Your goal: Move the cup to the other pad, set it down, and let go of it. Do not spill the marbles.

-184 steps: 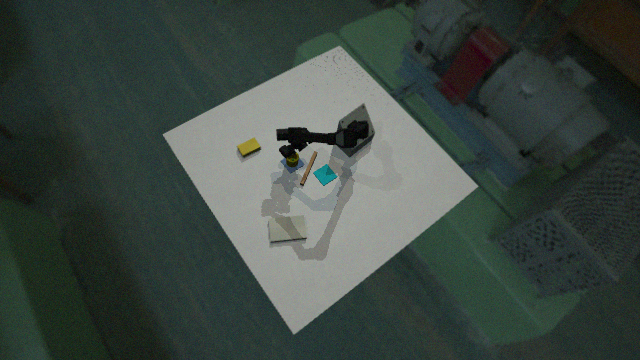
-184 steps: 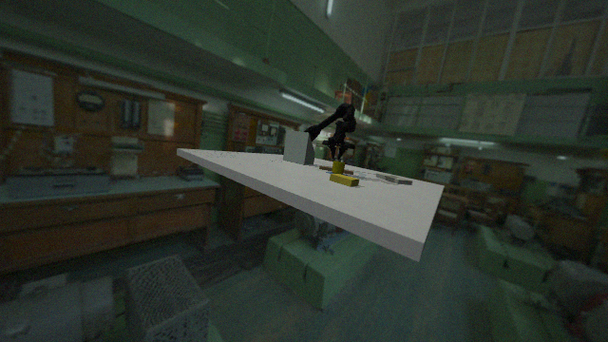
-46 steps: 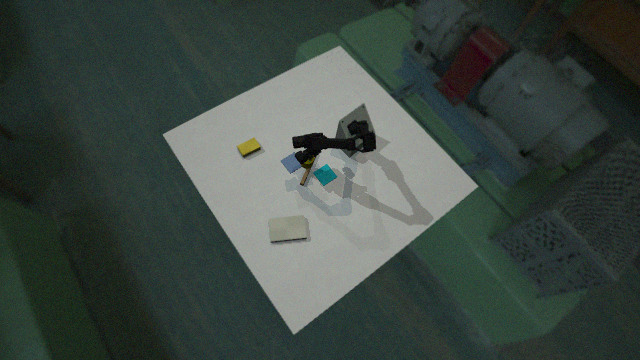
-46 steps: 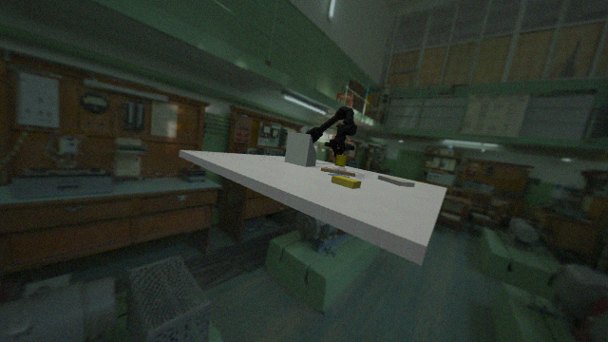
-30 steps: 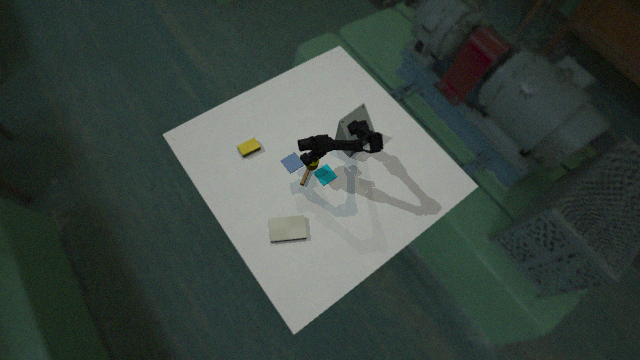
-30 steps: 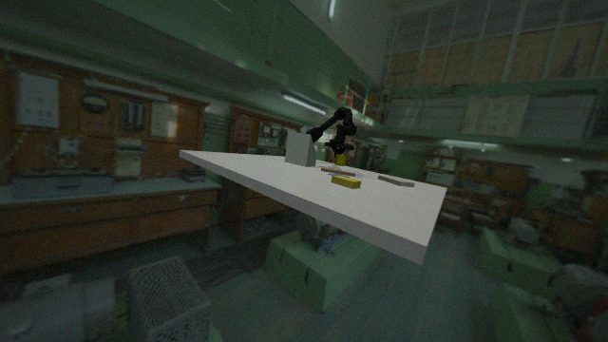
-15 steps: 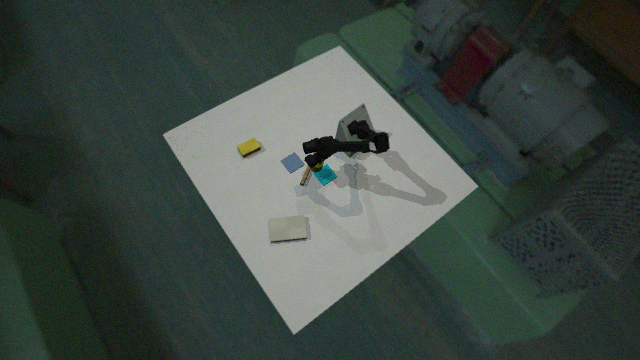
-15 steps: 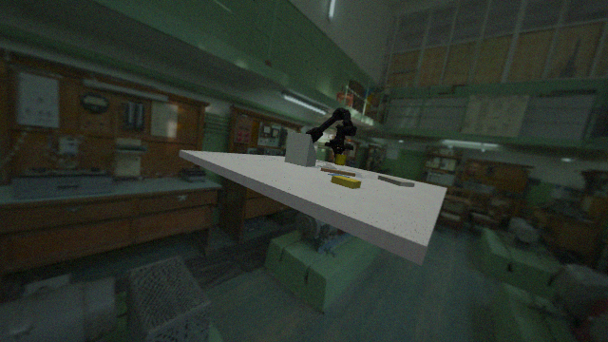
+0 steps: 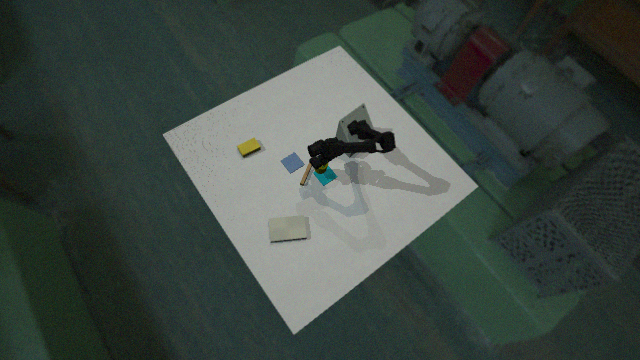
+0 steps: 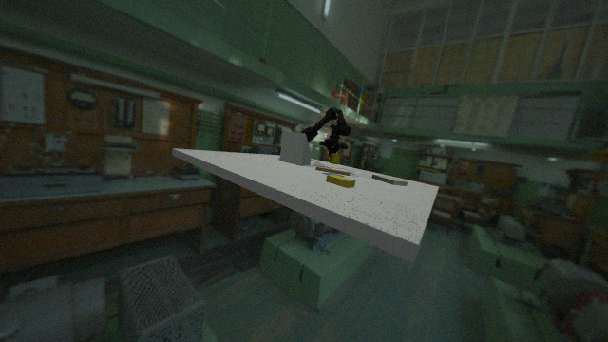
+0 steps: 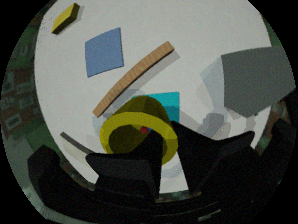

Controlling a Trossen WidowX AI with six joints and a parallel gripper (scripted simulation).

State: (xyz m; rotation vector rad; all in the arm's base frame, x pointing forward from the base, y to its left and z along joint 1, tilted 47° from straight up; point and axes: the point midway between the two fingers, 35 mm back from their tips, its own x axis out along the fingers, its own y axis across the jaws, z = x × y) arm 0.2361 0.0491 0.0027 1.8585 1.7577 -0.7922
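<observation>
My gripper tip is 1 cm short of the teal pad, 2 cm to the right of it and 10 cm above it. From my gripper tip the other things lie so: wooden stick: 5 cm ahead, 6 cm to the right, 9 cm below; then red marble: 3 cm ahead, 1 cm to the left, 2 cm below; then yellow cup: 2 cm ahead.
</observation>
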